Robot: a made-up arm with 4 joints. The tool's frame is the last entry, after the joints.
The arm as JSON. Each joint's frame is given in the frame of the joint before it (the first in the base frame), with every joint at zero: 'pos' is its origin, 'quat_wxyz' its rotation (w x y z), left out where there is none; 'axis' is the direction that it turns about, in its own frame. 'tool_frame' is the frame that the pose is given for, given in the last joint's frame.
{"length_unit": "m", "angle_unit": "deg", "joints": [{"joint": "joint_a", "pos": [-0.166, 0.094, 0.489], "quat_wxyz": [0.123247, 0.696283, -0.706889, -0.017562], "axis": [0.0, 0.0, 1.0]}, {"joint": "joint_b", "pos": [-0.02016, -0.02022, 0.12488], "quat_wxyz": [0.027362, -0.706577, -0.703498, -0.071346], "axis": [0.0, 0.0, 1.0]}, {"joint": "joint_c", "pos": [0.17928, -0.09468, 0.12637], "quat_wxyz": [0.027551, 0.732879, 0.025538, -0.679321], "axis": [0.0, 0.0, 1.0]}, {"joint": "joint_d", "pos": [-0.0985, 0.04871, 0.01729], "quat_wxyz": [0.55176, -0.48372, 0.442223, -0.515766], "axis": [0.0, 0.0, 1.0]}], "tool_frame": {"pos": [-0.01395, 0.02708, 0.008], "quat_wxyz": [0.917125, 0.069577, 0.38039, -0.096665]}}
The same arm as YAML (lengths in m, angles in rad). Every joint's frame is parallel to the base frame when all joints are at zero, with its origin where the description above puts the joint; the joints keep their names.
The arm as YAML. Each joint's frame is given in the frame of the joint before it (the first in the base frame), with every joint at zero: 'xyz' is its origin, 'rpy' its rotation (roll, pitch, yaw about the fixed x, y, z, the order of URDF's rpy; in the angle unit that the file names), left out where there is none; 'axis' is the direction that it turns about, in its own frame. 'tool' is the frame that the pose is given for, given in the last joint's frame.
units:
  length: m
  angle: rad
joints:
  - name: joint_a
    type: revolute
    origin:
      xyz: [-0.166, 0.094, 0.489]
    axis: [-0.198701, -0.146801, -0.969003]
  - name: joint_b
    type: revolute
    origin:
      xyz: [-0.005, 0.001, -0.128]
    axis: [0.060102, 0.087604, 0.994341]
  - name: joint_c
    type: revolute
    origin:
      xyz: [-0.171, 0.107, 0.128]
    axis: [0.988253, 0.059197, -0.140893]
  - name: joint_d
    type: revolute
    origin:
      xyz: [0.027, 0.058, 0.091]
    axis: [0.0, 0.0, -1.0]
tool:
  origin:
    xyz: [-0.028, 0.012, -0.008]
    rpy: [-3.0646, -0.7912, -1.322]

